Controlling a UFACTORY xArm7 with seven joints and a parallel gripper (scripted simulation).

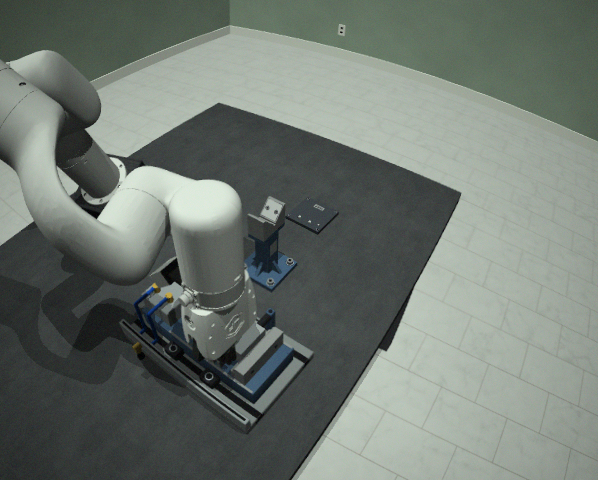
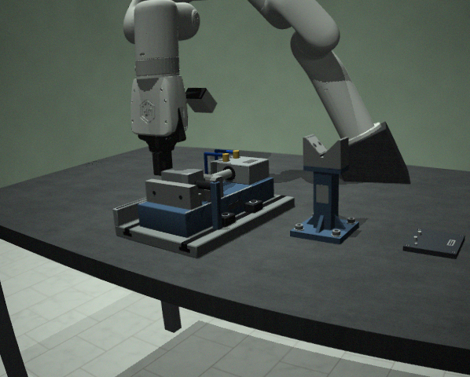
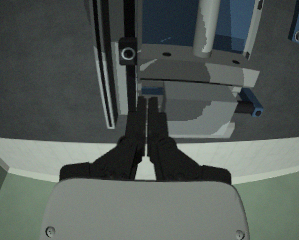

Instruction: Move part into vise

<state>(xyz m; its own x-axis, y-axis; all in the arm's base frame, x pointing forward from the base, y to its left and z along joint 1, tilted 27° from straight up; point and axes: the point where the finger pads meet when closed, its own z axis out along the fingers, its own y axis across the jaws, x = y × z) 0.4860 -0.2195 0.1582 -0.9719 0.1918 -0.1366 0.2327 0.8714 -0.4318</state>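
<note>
Right now my hand is 1 cm short of the part, 4 cm to the right of it and 3 cm above it. From my hand the other things lie so: work stop: 2 cm ahead, 9 cm to the left, 3 cm below; then moving jaw: 2 cm behind, 5 cm to the left, 4 cm below; then fixed jaw: 4 cm ahead, 4 cm to the left, 4 cm below.
</note>
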